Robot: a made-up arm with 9 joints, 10 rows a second.
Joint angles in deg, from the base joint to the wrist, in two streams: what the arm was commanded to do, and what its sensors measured. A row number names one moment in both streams.
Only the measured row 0 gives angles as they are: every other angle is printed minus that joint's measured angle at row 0.
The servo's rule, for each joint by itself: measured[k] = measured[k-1] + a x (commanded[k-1-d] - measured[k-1]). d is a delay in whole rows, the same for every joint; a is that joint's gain. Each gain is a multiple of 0.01, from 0.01 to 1. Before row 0 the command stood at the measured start. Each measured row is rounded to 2 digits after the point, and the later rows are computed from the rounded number. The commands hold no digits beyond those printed.
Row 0, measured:
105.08, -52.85, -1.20, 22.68, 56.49, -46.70, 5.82, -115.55, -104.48
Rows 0 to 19, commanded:
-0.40, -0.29, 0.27, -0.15, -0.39, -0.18, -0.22, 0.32, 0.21
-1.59, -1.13, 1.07, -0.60, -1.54, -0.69, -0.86, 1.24, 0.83
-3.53, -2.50, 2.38, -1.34, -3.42, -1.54, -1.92, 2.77, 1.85
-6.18, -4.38, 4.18, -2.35, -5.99, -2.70, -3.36, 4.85, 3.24
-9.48, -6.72, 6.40, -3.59, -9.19, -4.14, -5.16, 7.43, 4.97
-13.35, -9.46, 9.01, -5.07, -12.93, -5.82, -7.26, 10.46, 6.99
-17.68, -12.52, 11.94, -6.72, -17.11, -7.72, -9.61, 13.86, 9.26
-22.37, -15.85, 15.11, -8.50, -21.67, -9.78, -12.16, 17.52, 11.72
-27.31, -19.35, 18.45, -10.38, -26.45, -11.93, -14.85, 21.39, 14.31
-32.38, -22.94, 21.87, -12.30, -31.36, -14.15, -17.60, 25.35, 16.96
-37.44, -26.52, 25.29, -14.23, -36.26, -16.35, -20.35, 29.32, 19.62
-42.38, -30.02, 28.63, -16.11, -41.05, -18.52, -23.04, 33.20, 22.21
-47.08, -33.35, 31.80, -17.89, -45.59, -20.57, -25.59, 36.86, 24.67
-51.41, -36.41, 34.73, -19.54, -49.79, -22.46, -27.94, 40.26, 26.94
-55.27, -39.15, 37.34, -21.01, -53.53, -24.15, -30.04, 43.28, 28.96
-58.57, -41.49, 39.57, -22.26, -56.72, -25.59, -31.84, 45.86, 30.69
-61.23, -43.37, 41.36, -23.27, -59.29, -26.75, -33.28, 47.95, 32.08
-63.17, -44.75, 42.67, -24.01, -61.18, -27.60, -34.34, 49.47, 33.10
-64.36, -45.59, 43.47, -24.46, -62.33, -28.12, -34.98, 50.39, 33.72
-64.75, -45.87, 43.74, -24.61, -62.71, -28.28, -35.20, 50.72, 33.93
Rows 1 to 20, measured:
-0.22, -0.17, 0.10, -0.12, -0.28, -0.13, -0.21, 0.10, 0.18
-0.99, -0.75, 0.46, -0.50, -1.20, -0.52, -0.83, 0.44, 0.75
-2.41, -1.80, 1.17, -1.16, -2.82, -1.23, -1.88, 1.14, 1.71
-4.52, -3.35, 2.28, -2.10, -5.13, -2.26, -3.30, 2.25, 3.04
-7.30, -5.37, 3.80, -3.28, -8.09, -3.58, -5.09, 3.80, 4.72
-10.69, -7.82, 5.73, -4.69, -11.62, -5.15, -7.17, 5.80, 6.69
-14.60, -10.64, 8.03, -6.29, -15.63, -6.95, -9.51, 8.22, 8.93
-18.95, -13.77, 10.65, -8.04, -20.04, -8.93, -12.05, 11.01, 11.36
-23.63, -17.12, 13.54, -9.89, -24.72, -11.03, -14.74, 14.12, 13.93
-28.53, -20.61, 16.62, -11.79, -29.57, -13.21, -17.49, 17.49, 16.57
-33.52, -24.16, 19.83, -13.72, -34.45, -15.41, -20.24, 21.04, 19.22
-38.48, -27.68, 23.09, -15.61, -39.27, -17.59, -22.93, 24.69, 21.82
-43.30, -31.08, 26.31, -17.41, -43.88, -19.68, -25.48, 28.34, 24.30
-47.84, -34.28, 29.43, -19.09, -48.19, -21.63, -27.84, 31.92, 26.60
-52.00, -37.20, 32.36, -20.61, -52.09, -23.39, -29.95, 35.33, 28.65
-55.68, -39.77, 35.03, -21.91, -55.47, -24.93, -31.76, 38.49, 30.42
-58.79, -41.93, 37.37, -22.98, -58.26, -26.20, -33.22, 41.33, 31.86
-61.24, -43.62, 39.33, -23.79, -60.39, -27.18, -34.30, 43.77, 32.94
-62.99, -44.80, 40.86, -24.32, -61.81, -27.84, -34.95, 45.76, 33.62
-63.98, -45.44, 41.93, -24.55, -62.47, -28.15, -35.19, 47.25, 33.89
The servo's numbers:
d 0
a 0.56 0.60 0.37 0.79 0.73 0.70 0.96 0.30 0.87

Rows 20 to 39, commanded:
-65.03, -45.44, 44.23, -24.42, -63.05, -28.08, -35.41, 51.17, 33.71
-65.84, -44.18, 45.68, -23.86, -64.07, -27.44, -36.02, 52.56, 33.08
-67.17, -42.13, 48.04, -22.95, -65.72, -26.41, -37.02, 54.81, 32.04
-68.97, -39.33, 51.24, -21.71, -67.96, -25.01, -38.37, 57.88, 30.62
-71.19, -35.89, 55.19, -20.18, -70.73, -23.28, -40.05, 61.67, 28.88
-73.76, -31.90, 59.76, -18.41, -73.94, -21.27, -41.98, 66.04, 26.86
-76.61, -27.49, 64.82, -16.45, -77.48, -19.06, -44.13, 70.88, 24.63
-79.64, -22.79, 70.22, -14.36, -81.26, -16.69, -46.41, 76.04, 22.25
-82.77, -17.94, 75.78, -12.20, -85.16, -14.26, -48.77, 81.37, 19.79
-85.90, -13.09, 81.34, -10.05, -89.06, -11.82, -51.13, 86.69, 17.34
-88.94, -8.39, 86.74, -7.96, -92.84, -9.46, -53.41, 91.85, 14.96
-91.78, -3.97, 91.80, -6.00, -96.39, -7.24, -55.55, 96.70, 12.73
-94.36, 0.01, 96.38, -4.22, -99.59, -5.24, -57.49, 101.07, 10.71
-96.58, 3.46, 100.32, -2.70, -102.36, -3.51, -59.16, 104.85, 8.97
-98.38, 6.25, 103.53, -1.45, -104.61, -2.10, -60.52, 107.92, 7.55
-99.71, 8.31, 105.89, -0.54, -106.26, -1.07, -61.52, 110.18, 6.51
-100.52, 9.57, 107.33, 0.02, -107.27, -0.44, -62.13, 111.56, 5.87
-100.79, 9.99, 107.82, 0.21, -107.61, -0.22, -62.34, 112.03, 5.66
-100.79, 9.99, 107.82, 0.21, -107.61, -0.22, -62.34, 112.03, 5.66
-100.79, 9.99, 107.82, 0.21, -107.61, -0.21, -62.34, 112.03, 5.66
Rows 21 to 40, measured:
-64.57, -45.44, 42.78, -24.45, -62.89, -28.10, -35.40, 48.43, 33.73
-65.28, -44.68, 43.85, -23.98, -63.75, -27.64, -36.00, 49.67, 33.16
-66.34, -43.15, 45.40, -23.17, -65.19, -26.78, -36.98, 51.21, 32.19
-67.81, -40.86, 47.56, -22.02, -67.21, -25.54, -38.31, 53.21, 30.82
-69.70, -37.88, 50.38, -20.57, -69.78, -23.96, -39.98, 55.75, 29.13
-71.97, -34.29, 53.85, -18.86, -72.82, -22.08, -41.90, 58.84, 27.16
-74.57, -30.21, 57.91, -16.96, -76.22, -19.97, -44.04, 62.45, 24.96
-77.41, -25.76, 62.46, -14.91, -79.90, -17.67, -46.32, 66.53, 22.60
-80.41, -21.07, 67.39, -12.77, -83.74, -15.28, -48.67, 70.98, 20.16
-83.48, -16.28, 72.55, -10.62, -87.62, -12.86, -51.03, 75.69, 17.71
-86.54, -11.55, 77.80, -8.52, -91.43, -10.48, -53.31, 80.54, 15.32
-89.47, -7.00, 82.98, -6.53, -95.05, -8.21, -55.46, 85.39, 13.07
-92.21, -2.79, 87.94, -4.71, -98.36, -6.13, -57.41, 90.09, 11.02
-94.66, 0.96, 92.52, -3.12, -101.28, -4.30, -59.09, 94.52, 9.24
-96.74, 4.13, 96.59, -1.80, -103.71, -2.76, -60.46, 98.54, 7.77
-98.40, 6.64, 100.03, -0.80, -105.57, -1.58, -61.48, 102.03, 6.67
-99.59, 8.40, 102.73, -0.15, -106.81, -0.78, -62.10, 104.89, 5.97
-100.26, 9.35, 104.61, 0.13, -107.39, -0.39, -62.33, 107.03, 5.70
-100.56, 9.73, 105.80, 0.19, -107.55, -0.27, -62.34, 108.53, 5.67
-100.69, 9.89, 106.55, 0.21, -107.59, -0.23, -62.34, 109.58, 5.66

